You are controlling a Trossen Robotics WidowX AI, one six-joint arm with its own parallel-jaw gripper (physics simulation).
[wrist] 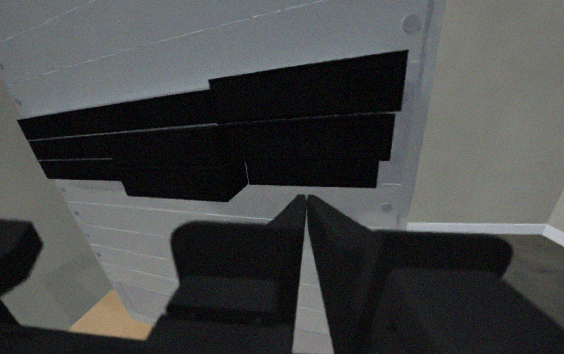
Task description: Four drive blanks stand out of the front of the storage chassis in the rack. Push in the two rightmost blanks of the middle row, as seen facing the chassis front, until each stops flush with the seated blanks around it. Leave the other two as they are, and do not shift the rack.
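Places are measured from the arm's base along level axes (x ahead, y left, z up), in millimetres.
Pixels of known places: gripper, fingertip midpoint: [305, 201].
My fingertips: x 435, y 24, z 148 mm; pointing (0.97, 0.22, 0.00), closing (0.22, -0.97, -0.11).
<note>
For each thing: its top centre in the pictures, then the offset to it from my fingertips. "pt": a spot on its surface instead. Level surfaces: height alone.
- rightmost blank, top centre: [309, 116] dz +48, dx +77, dy +6 mm
- top right blank, top centre: [307, 81] dz +77, dx +69, dy +6 mm
- bottom middle blank, top centre: [209, 151] dz +20, dx +65, dy +116 mm
- bottom right blank, top centre: [313, 142] dz +20, dx +101, dy +6 mm
- middle row, surface spot: [72, 150] pt dz +32, dx +37, dy +297 mm
- tan surface, surface height: dz -369 mm
The black chassis front sits in the grey rack [419, 115], and the wrist view sees it at a slant. In the middle row, the rightmost blank [310, 137] and the blank to its left [165, 146] stand out. The top right blank [310, 87] and the bottom middle blank [180, 184] also stand out. The bottom right blank [315, 174] and the left blank of the middle row [72, 150] sit further back. My gripper [305, 201] is shut and empty, its tips in view just below the bottom right blank. The dark surfaces hide fine edges and exact depths.
Grey panels [240, 40] lie above the blanks and lighter panels [130, 225] lie below, with round screw heads along the rack's sides. A beige wall [500, 110] and dark floor [540, 260] show at the right. A tan surface [107, 317] shows at the lower left.
</note>
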